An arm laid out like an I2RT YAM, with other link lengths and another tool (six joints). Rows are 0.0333 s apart.
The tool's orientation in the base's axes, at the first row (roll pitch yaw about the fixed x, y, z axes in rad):
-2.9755 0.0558 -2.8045
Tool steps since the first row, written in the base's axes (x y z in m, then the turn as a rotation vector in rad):
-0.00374 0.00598 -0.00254 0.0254 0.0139 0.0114
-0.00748 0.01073 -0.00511 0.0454 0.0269 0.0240
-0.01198 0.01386 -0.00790 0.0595 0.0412 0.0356
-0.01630 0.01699 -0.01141 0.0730 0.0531 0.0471
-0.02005 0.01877 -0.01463 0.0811 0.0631 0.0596
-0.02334 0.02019 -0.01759 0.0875 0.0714 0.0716
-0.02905 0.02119 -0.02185 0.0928 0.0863 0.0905
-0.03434 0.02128 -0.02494 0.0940 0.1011 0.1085
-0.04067 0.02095 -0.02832 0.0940 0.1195 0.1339
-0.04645 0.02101 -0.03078 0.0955 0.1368 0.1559
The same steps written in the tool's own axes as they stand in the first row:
0.00169 0.00719 0.00128 -0.0292 0.0030 -0.0104
0.00379 0.01324 0.00276 -0.0530 0.0067 -0.0225
0.00715 0.01805 0.00459 -0.0717 0.0137 -0.0344
0.01038 0.02292 0.00716 -0.0889 0.0186 -0.0459
0.01351 0.02631 0.00968 -0.1006 0.0233 -0.0587
0.01631 0.02917 0.01205 -0.1100 0.0271 -0.0710
0.02159 0.03262 0.01550 -0.1210 0.0362 -0.0911
0.02672 0.03489 0.01797 -0.1280 0.0467 -0.1108
0.03298 0.03715 0.02066 -0.1355 0.0596 -0.1383
0.03855 0.03945 0.02246 -0.1439 0.0717 -0.1622

